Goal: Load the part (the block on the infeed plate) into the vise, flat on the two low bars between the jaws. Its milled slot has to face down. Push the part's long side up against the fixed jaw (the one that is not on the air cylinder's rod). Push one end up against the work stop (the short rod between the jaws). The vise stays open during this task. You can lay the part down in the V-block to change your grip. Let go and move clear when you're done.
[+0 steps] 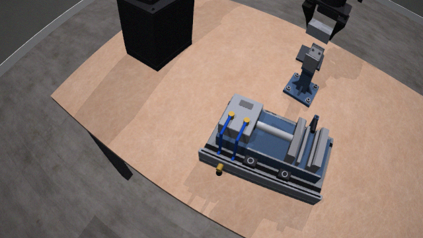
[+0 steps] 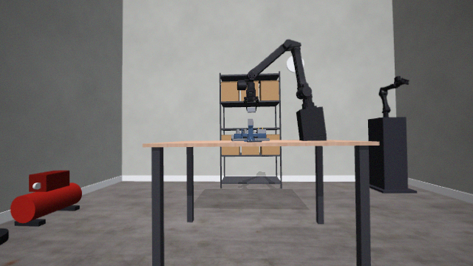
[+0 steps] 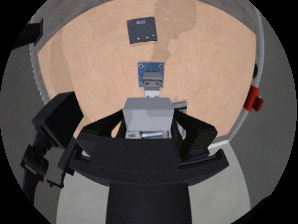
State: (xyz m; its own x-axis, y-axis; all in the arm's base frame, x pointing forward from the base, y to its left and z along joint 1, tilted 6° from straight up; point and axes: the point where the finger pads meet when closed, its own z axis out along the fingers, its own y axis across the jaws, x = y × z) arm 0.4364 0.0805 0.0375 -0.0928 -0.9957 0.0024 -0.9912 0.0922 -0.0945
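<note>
My hand is 210 mm to the left of the fixed jaw, 150 mm above it and 110 mm short of it. Round my hand: moving jaw: 220 mm to the right, 150 mm below, 50 mm ahead; then grey part: 10 mm below; then work stop: 170 mm to the right, 140 mm below, 70 mm ahead.
</note>
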